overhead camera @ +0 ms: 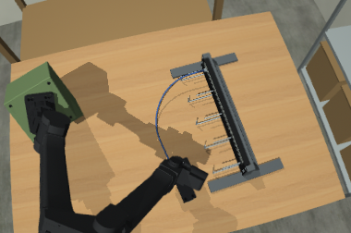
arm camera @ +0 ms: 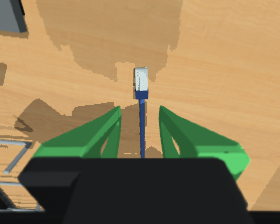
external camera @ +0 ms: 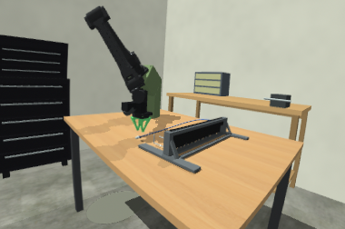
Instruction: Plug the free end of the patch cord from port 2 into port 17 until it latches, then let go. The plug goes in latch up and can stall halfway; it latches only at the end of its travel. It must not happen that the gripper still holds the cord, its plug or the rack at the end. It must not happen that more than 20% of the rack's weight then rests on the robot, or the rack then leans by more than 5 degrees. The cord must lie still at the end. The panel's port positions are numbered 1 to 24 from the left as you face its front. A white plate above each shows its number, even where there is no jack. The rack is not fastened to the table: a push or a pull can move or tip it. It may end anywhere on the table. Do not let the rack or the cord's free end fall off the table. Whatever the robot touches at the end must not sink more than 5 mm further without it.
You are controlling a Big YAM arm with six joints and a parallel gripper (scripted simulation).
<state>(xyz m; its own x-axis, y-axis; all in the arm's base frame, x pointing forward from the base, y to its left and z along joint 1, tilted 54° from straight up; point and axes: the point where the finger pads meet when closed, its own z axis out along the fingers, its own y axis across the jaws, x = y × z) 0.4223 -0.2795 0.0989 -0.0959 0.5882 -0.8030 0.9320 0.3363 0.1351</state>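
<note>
Now: the plug 40 mm below my hand and 20 mm to the right of it.
</note>
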